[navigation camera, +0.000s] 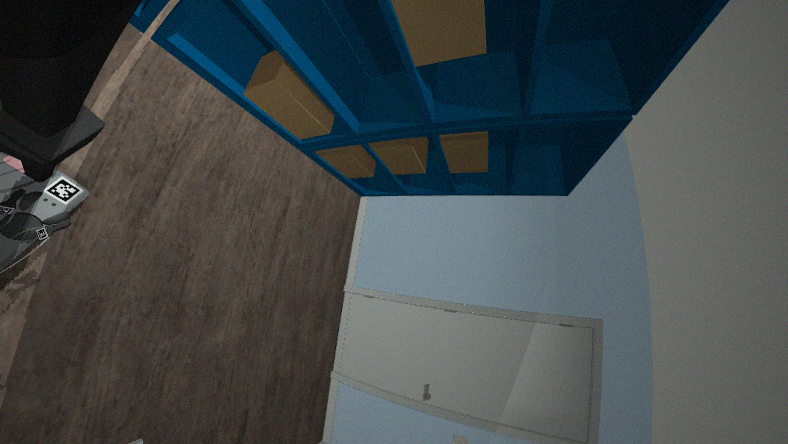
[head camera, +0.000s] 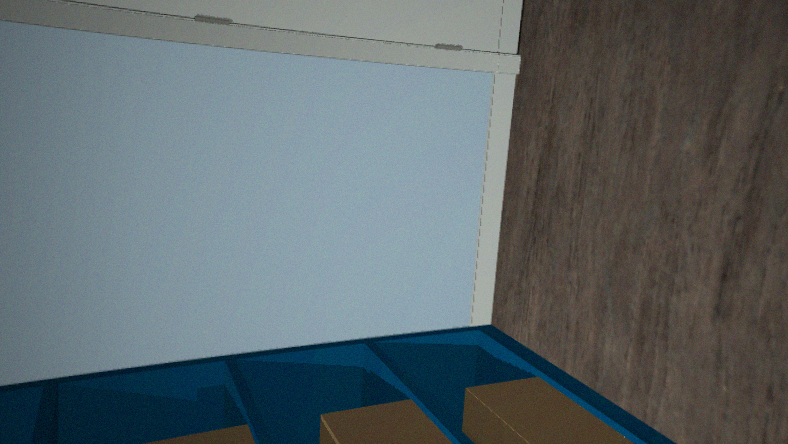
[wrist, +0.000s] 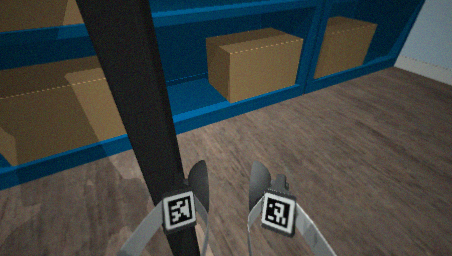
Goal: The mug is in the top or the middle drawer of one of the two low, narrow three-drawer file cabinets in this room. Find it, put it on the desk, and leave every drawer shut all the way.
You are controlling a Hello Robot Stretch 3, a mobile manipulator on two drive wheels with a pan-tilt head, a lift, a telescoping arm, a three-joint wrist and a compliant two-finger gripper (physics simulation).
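My gripper is open, its two fingertips standing apart with floor showing between them in the wrist view. It is low in front of a blue shelf unit. In the navigation view it shows at the left edge, partly cut off by the frame and partly behind dark parts of the robot. The mug, the two file cabinets and the desk do not show in the head, navigation or wrist view.
The blue shelf unit holds brown boxes. A pale door is in the blue wall beside it. A black upright bar crosses the wrist view's left part.
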